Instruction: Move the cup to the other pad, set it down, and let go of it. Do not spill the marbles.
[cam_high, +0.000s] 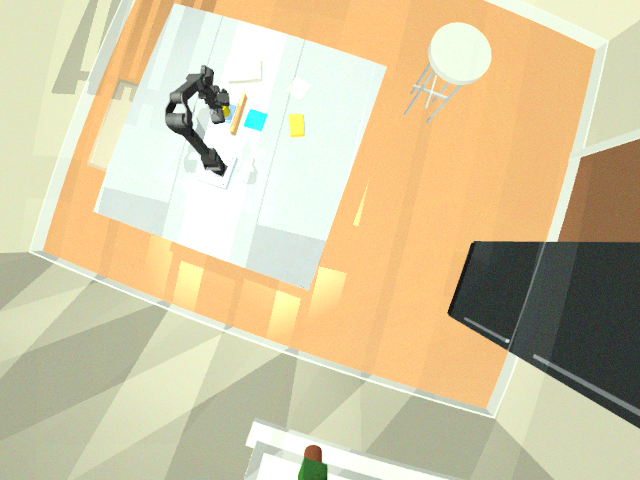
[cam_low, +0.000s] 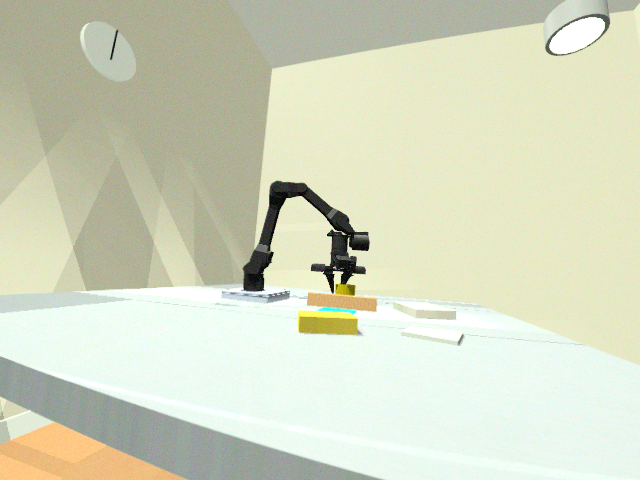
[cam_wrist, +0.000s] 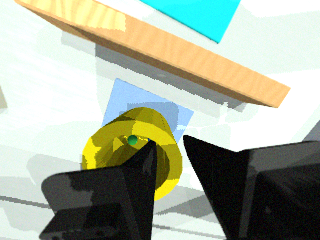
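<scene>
The blue pad is 3 cm ahead of my gripper tip, 2 cm to the left of it and 5 cm below it. Also, from my gripper tip: cyan pad: 5 cm ahead, 16 cm to the right, 5 cm below; then yellow cup: 2 cm ahead, 2 cm to the left; then wooden bar: 4 cm ahead, 7 cm to the right, 3 cm below.
</scene>
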